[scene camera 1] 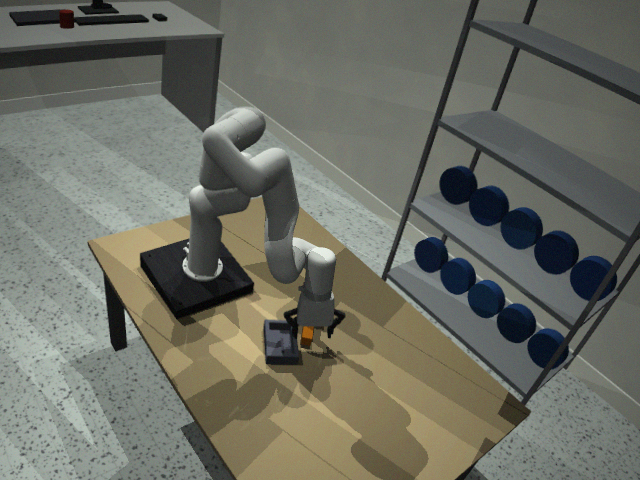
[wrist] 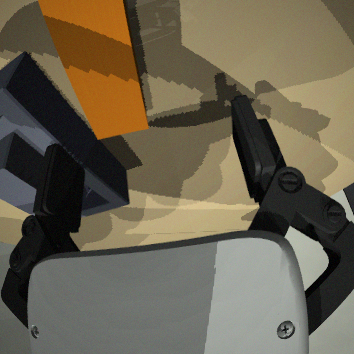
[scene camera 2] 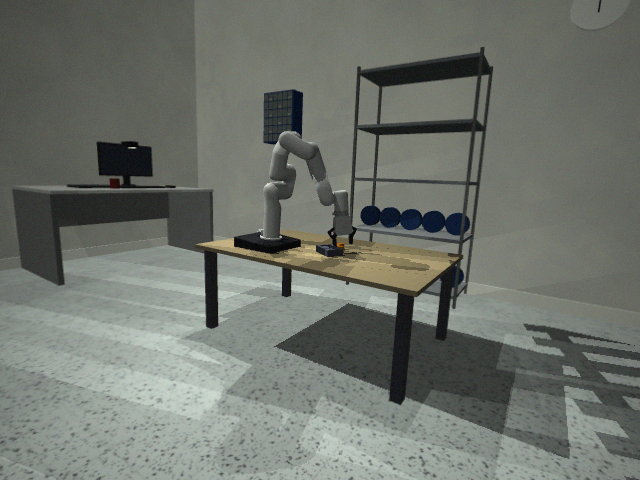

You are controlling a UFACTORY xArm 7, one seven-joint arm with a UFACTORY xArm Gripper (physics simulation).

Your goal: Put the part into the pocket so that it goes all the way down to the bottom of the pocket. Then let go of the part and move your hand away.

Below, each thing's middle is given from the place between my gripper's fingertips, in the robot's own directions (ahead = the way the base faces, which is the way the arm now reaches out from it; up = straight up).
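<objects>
There is an orange L-shaped part (wrist: 97, 53) 30 mm below my hand, 40 mm to the left of it and 40 mm behind it. The pocket block (scene camera 1: 281, 347) is 20 mm below my hand, and it is also 70 mm to the right of the hand and 50 mm behind it.
</objects>
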